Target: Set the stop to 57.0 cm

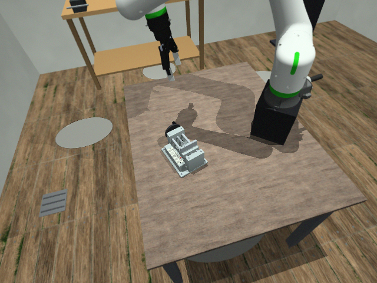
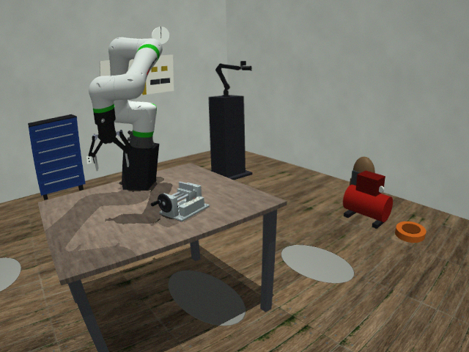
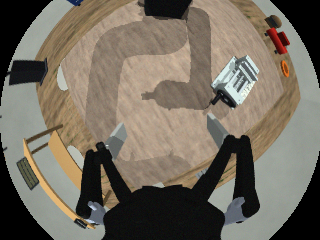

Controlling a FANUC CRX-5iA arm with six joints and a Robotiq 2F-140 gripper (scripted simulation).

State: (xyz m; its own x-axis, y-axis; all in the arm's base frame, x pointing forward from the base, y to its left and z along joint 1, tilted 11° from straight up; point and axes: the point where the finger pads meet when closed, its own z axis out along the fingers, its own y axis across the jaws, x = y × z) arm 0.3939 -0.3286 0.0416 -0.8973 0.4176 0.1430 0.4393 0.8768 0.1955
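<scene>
Now: the black handwheel 20 cm below my hand, 18 cm to the left of it and 6 cm ahead of it.
</scene>
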